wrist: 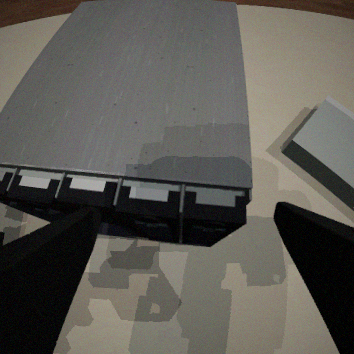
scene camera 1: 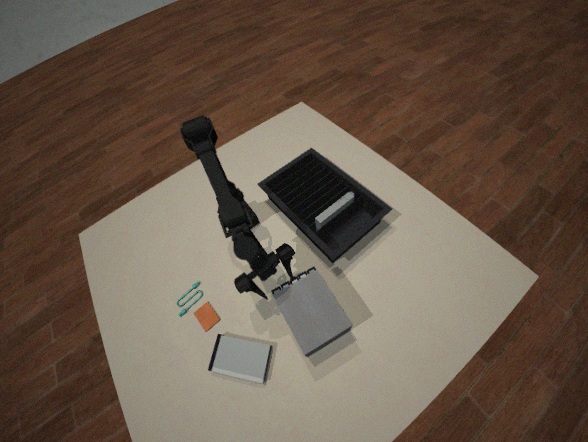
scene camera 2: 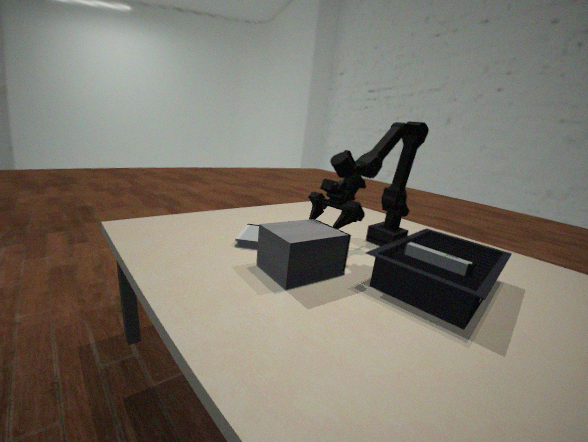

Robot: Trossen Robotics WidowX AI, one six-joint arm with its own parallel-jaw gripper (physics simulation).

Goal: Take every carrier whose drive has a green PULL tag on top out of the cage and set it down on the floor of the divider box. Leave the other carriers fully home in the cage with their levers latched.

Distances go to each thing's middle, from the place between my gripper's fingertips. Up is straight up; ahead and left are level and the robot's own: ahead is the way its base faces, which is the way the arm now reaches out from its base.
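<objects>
Measured from my hand, the flat grey-white slab (scene camera 1: 248, 360) is 9 cm below, 21 cm to the right and 7 cm ahead. The black divider box (scene camera 2: 454, 298) sits 7 cm below my hand, and it is also 20 cm behind it and 30 cm to the left of it.
</objects>
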